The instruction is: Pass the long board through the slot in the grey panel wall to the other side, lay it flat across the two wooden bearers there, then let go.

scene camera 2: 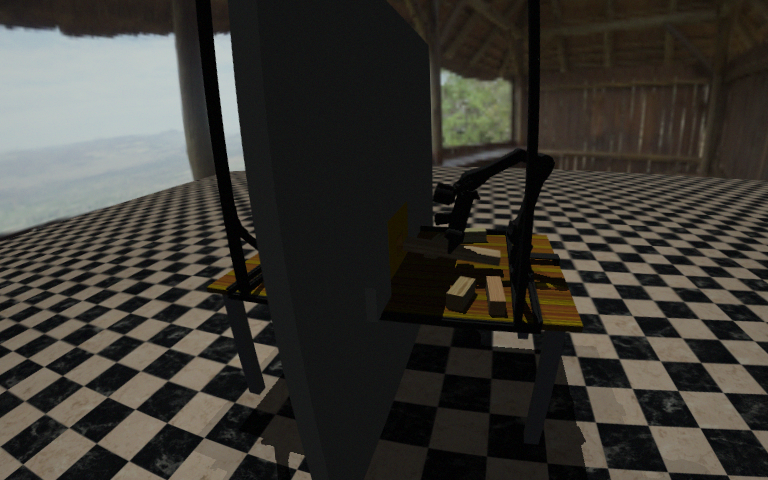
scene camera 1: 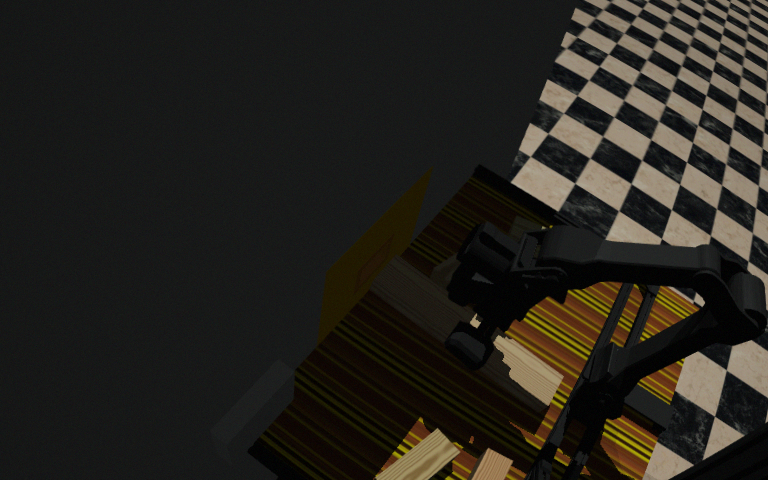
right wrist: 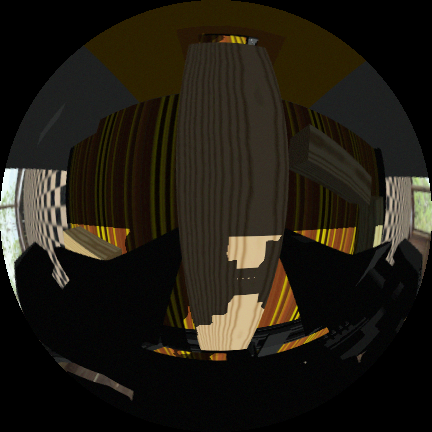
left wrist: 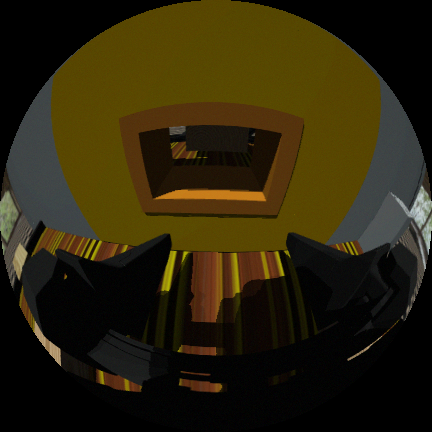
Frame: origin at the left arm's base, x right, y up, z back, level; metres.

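Where they show: left gripper, between the fingertips: (left wrist: 230, 239); right gripper, between the fingertips: (scene camera 2: 450, 250) (right wrist: 230, 232); right arm's base, origin of its link: (scene camera 1: 588, 408).
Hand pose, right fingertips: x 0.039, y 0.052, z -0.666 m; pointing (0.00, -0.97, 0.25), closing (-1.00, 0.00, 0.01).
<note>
Things, the pixels of their centre, and the offset from my right fingertips. "*": a spot on its surface instead.
- long board, middle of its body: (right wrist: 230, 240) (scene camera 1: 468, 334) (left wrist: 215, 130) (scene camera 2: 451, 250) dx +0.000, dy -0.002, dz -0.006 m
- block, middle of its body: (right wrist: 337, 171) (scene camera 1: 468, 265) (scene camera 2: 437, 245) dx -0.156, dy -0.046, dz +0.069 m
- grey box, a spot on its surface: (scene camera 1: 254, 407) * dx +0.310, dy +0.029, dz +0.161 m
The long board (scene camera 1: 529, 367) (scene camera 2: 481, 254) (right wrist: 230, 150) is level above the table, one end facing the slot frame (left wrist: 131, 165) in the grey panel wall (scene camera 1: 169, 169) (scene camera 2: 339, 169) (left wrist: 30, 140) (right wrist: 50, 100). Its end face shows through the slot in the left wrist view, beyond the opening. My right gripper (scene camera 1: 487, 326) (scene camera 2: 454, 240) (right wrist: 230, 232) is shut on the board, a finger on each long side. My left gripper (left wrist: 230, 239) is open and empty on the other side, below and before the slot. I cannot make out the two bearers there for certain; pale wood pieces show at that view's edges.
A yellow panel (scene camera 1: 410, 220) (scene camera 2: 397, 237) (left wrist: 215, 60) surrounds the slot. Loose wooden blocks (scene camera 1: 419, 455) (scene camera 2: 461, 294) (right wrist: 92, 243) lie on the board's side, and another block (right wrist: 340, 165) lies close beside the board. A grey box (scene camera 1: 254, 407) (scene camera 2: 371, 304) juts from the wall.
</note>
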